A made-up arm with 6 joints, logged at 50 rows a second.
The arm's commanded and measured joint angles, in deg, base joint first. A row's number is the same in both.
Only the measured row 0 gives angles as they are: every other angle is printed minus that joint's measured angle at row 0.
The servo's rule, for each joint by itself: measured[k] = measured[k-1] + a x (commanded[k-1-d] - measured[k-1]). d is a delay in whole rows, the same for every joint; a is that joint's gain. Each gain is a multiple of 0.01, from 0.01 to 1. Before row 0 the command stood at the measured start. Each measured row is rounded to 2 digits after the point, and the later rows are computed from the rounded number. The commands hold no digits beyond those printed.
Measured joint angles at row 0:
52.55, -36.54, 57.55, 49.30, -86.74, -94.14
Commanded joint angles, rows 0 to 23:
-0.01, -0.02, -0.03, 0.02, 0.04, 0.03
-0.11, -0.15, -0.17, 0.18, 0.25, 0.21
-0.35, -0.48, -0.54, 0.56, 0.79, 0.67
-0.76, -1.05, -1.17, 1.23, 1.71, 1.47
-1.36, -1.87, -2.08, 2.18, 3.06, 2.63
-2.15, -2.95, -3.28, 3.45, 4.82, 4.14
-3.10, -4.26, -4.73, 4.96, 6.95, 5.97
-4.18, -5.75, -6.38, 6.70, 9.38, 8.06
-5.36, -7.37, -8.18, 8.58, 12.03, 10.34
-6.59, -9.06, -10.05, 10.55, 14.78, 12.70
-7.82, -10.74, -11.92, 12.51, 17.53, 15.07
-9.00, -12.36, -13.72, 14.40, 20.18, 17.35
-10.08, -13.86, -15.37, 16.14, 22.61, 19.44
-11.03, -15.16, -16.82, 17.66, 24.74, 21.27
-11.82, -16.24, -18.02, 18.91, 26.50, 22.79
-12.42, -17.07, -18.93, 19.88, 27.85, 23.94
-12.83, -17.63, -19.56, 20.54, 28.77, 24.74
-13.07, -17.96, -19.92, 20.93, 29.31, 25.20
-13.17, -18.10, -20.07, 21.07, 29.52, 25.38
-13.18, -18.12, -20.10, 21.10, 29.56, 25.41
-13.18, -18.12, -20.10, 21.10, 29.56, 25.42
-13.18, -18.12, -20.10, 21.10, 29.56, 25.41
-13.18, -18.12, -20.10, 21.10, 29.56, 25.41
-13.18, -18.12, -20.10, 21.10, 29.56, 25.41
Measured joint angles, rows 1 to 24:
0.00, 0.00, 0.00, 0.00, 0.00, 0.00
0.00, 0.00, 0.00, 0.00, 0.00, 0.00
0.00, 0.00, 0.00, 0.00, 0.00, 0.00
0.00, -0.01, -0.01, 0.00, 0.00, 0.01
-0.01, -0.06, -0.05, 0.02, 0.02, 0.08
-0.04, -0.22, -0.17, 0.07, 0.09, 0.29
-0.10, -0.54, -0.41, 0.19, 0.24, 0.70
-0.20, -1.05, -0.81, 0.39, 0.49, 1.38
-0.36, -1.77, -1.40, 0.70, 0.88, 2.35
-0.58, -2.72, -2.20, 1.13, 1.43, 3.62
-0.87, -3.87, -3.20, 1.69, 2.15, 5.17
-1.23, -5.20, -4.40, 2.38, 3.04, 6.98
-1.66, -6.67, -5.76, 3.20, 4.10, 8.98
-2.15, -8.22, -7.24, 4.13, 5.31, 11.11
-2.70, -9.79, -8.80, 5.16, 6.65, 13.29
-3.29, -11.34, -10.38, 6.26, 8.09, 15.44
-3.91, -12.79, -11.93, 7.40, 9.59, 17.48
-4.54, -14.10, -13.39, 8.55, 11.11, 19.34
-5.17, -15.23, -14.72, 9.68, 12.62, 20.95
-5.78, -16.14, -15.88, 10.77, 14.07, 22.28
-6.36, -16.83, -16.85, 11.79, 15.44, 23.30
-6.90, -17.31, -17.62, 12.72, 16.71, 24.03
-7.40, -17.62, -18.22, 13.56, 17.87, 24.51
-7.86, -17.81, -18.67, 14.31, 18.92, 24.83
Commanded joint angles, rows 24 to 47:
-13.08, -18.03, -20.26, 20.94, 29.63, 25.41
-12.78, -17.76, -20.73, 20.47, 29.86, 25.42
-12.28, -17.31, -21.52, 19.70, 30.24, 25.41
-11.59, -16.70, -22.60, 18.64, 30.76, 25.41
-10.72, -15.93, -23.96, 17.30, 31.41, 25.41
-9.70, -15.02, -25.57, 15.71, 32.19, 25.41
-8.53, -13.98, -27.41, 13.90, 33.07, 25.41
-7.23, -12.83, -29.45, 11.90, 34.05, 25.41
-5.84, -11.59, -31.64, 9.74, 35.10, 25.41
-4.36, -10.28, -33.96, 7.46, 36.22, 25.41
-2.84, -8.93, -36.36, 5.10, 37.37, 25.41
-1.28, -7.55, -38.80, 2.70, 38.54, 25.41
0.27, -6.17, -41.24, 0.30, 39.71, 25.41
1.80, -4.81, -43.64, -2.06, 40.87, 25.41
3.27, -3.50, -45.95, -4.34, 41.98, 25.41
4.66, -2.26, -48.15, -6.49, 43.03, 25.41
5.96, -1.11, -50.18, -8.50, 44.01, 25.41
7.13, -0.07, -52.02, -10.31, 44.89, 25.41
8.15, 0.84, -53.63, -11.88, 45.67, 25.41
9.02, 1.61, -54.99, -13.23, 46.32, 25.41
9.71, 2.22, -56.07, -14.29, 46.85, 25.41
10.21, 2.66, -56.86, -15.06, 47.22, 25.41
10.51, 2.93, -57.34, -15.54, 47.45, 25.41
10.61, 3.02, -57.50, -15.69, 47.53, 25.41
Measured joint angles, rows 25 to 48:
-8.29, -17.93, -19.01, 14.99, 19.88, 25.03
-8.68, -18.00, -19.27, 15.60, 20.75, 25.16
-9.04, -18.05, -19.47, 16.15, 21.54, 25.25
-9.36, -18.04, -19.66, 16.63, 22.27, 25.31
-9.63, -17.93, -19.92, 17.01, 22.95, 25.35
-9.84, -17.69, -20.30, 17.28, 23.61, 25.37
-9.98, -17.31, -20.85, 17.42, 24.25, 25.38
-10.04, -16.79, -21.60, 17.41, 24.89, 25.39
-10.01, -16.12, -22.55, 17.24, 25.55, 25.40
-9.89, -15.31, -23.72, 16.91, 26.23, 25.40
-9.68, -14.37, -25.10, 16.41, 26.93, 25.40
-9.37, -13.31, -26.67, 15.74, 27.67, 25.40
-8.97, -12.16, -28.42, 14.91, 28.44, 25.40
-8.48, -10.93, -30.33, 13.93, 29.24, 25.40
-7.90, -9.65, -32.36, 12.81, 30.08, 25.40
-7.25, -8.33, -34.49, 11.56, 30.95, 25.40
-6.53, -6.99, -36.69, 10.20, 31.84, 25.40
-5.75, -5.66, -38.91, 8.75, 32.75, 25.40
-4.92, -4.37, -41.13, 7.23, 33.68, 25.40
-4.05, -3.13, -43.30, 5.66, 34.61, 25.40
-3.16, -1.97, -45.39, 4.06, 35.54, 25.40
-2.26, -0.90, -47.37, 2.47, 36.45, 25.40
-1.36, 0.05, -49.20, 0.90, 37.34, 25.40
-0.47, 0.87, -50.85, -0.62, 38.20, 25.40

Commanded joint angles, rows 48 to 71:
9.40, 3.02, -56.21, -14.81, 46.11, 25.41
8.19, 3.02, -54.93, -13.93, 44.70, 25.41
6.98, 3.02, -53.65, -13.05, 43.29, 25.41
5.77, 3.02, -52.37, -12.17, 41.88, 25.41
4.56, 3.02, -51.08, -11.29, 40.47, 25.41
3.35, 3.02, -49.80, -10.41, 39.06, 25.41
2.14, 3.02, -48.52, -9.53, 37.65, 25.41
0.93, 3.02, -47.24, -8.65, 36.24, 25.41
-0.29, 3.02, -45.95, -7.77, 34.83, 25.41
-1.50, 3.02, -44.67, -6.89, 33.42, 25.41
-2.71, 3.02, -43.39, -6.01, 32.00, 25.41
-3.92, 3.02, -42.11, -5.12, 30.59, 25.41
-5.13, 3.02, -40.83, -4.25, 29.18, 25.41
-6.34, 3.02, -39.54, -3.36, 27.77, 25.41
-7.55, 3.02, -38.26, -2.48, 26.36, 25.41
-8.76, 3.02, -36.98, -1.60, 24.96, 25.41
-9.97, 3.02, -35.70, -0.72, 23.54, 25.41
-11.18, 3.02, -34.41, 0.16, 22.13, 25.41
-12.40, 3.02, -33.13, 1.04, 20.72, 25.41
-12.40, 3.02, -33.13, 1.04, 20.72, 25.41
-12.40, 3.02, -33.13, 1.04, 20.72, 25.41
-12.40, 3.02, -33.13, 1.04, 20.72, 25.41
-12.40, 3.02, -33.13, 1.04, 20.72, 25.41
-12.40, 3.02, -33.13, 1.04, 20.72, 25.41
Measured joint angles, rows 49 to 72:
0.38, 1.55, -52.29, -2.06, 39.01, 25.40
1.19, 2.07, -53.50, -3.41, 39.77, 25.40
1.94, 2.43, -54.46, -4.64, 40.47, 25.40
2.54, 2.65, -54.88, -5.66, 40.98, 25.40
2.99, 2.79, -54.89, -6.49, 41.31, 25.40
3.31, 2.88, -54.59, -7.15, 41.49, 25.40
3.51, 2.93, -54.06, -7.65, 41.53, 25.40
3.59, 2.96, -53.34, -8.01, 41.43, 25.40
3.57, 2.98, -52.49, -8.25, 41.22, 25.40
3.46, 3.00, -51.54, -8.38, 40.90, 25.40
3.26, 3.01, -50.51, -8.41, 40.48, 25.40
2.98, 3.01, -49.42, -8.35, 39.97, 25.40
2.62, 3.01, -48.28, -8.20, 39.38, 25.40
2.19, 3.01, -47.11, -7.98, 38.72, 25.40
1.70, 3.01, -45.91, -7.69, 37.99, 25.40
1.15, 3.01, -44.69, -7.35, 37.20, 25.40
0.55, 3.01, -43.45, -6.95, 36.35, 25.40
-0.10, 3.01, -42.20, -6.50, 35.45, 25.40
-0.79, 3.01, -40.95, -6.01, 34.51, 25.40
-1.52, 3.01, -39.69, -5.48, 33.52, 25.40
-2.29, 3.01, -38.42, -4.92, 32.49, 25.40
-3.10, 3.01, -37.15, -4.32, 31.43, 25.40
-3.84, 3.01, -36.19, -3.78, 30.47, 25.40
-4.52, 3.01, -35.46, -3.30, 29.59, 25.40

